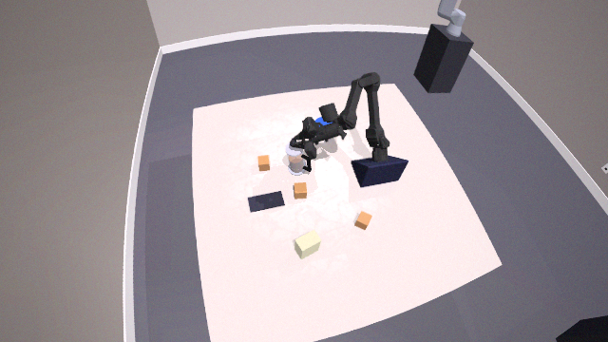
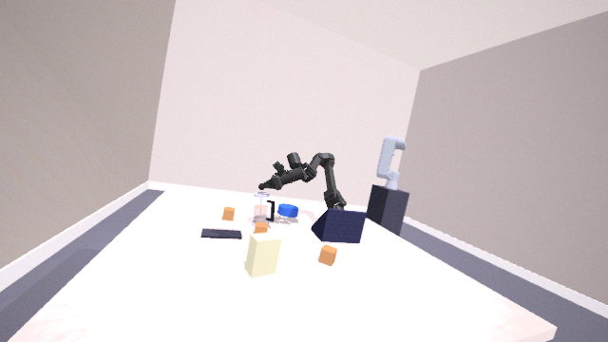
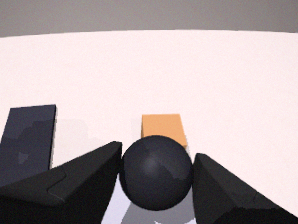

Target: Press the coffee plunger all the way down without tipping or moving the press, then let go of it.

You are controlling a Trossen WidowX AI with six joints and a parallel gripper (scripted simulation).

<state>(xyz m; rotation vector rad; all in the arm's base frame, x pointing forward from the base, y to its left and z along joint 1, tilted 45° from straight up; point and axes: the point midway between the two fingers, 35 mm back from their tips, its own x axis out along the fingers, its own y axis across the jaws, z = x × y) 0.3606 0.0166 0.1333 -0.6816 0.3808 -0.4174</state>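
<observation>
My gripper tip is now 9 cm above the glass coffee press, 3 cm past it and 1 cm to the right of it. Round my gripper tip: pale yellow block 39 cm to the left, 13 cm below, 2 cm ahead.
</observation>
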